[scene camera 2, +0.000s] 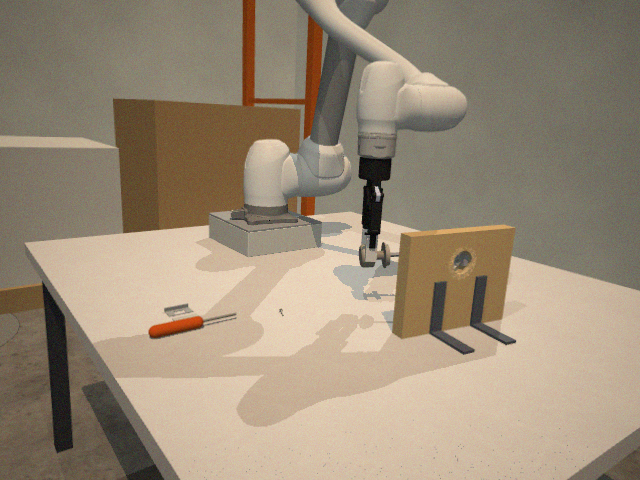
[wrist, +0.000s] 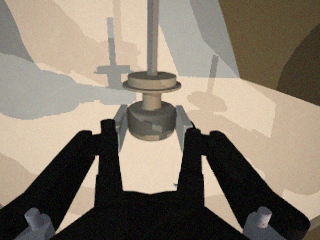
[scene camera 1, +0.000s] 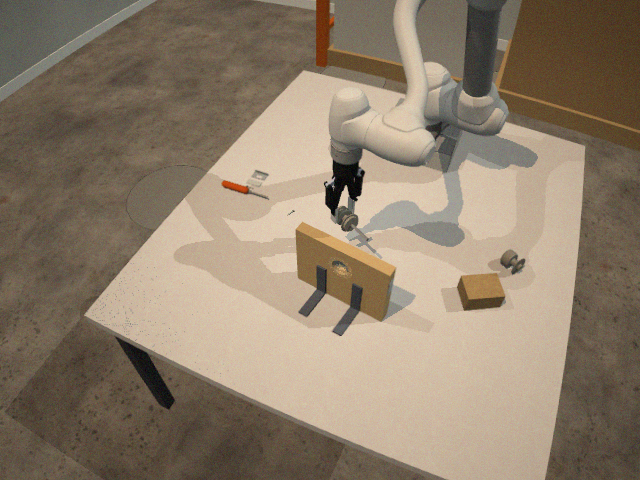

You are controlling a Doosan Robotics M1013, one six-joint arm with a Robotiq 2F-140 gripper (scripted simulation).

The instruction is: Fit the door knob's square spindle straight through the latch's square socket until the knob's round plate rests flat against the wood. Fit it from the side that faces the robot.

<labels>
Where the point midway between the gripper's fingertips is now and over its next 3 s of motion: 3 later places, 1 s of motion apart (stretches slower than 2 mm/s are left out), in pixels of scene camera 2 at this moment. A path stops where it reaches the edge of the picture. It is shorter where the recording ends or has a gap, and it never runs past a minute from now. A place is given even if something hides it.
The gripper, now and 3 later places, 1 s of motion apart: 368, 257; 388, 252; 408, 245; 412, 245
</labels>
